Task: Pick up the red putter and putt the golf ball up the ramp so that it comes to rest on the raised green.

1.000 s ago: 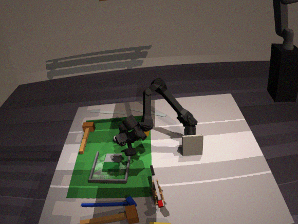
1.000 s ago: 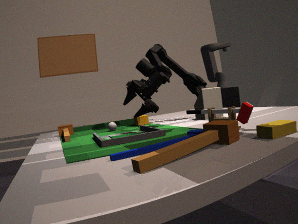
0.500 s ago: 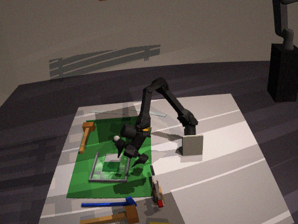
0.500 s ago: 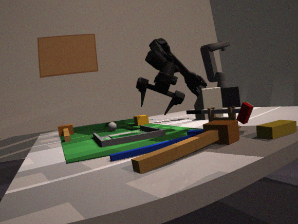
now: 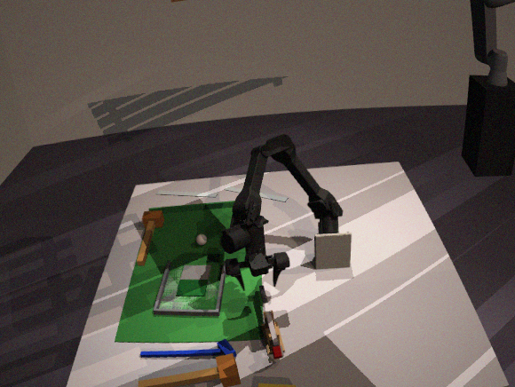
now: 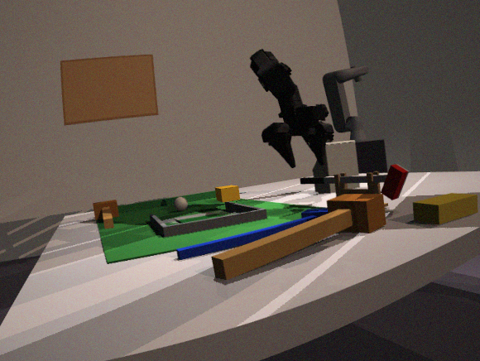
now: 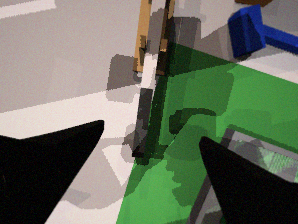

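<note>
Now: gripper tip 11 cm to the right of the red putter, 4 cm past it and 4 cm above it. The rest, counted from my gripper tip: blue putter 20 cm ahead, 19 cm to the left, 8 cm below; then yellow block 34 cm to the left, 8 cm below, 6 cm behind; then green mat 26 cm ahead, 22 cm to the right, 10 cm below.
</note>
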